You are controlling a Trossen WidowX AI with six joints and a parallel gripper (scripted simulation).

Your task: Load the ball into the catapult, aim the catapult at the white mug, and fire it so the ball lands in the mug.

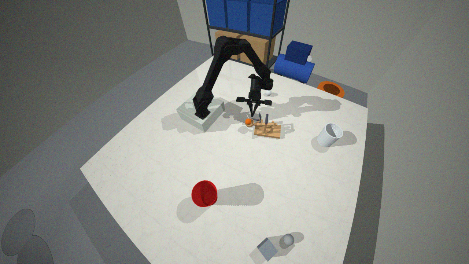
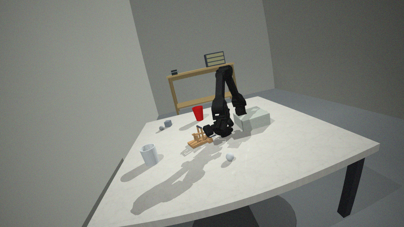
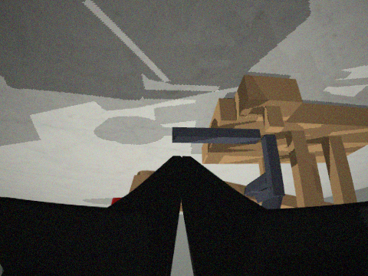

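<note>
The dark lever lies 30 mm ahead of my gripper tip, 10 mm to the left of it and 10 mm above it. From my gripper tip the other things lie so: orange ball (10 mm ahead, 50 mm to the right, 20 mm above); then catapult (70 mm ahead, 10 mm to the right, 10 mm above); then white ball (30 mm behind, 260 mm to the left, 30 mm below).
</note>
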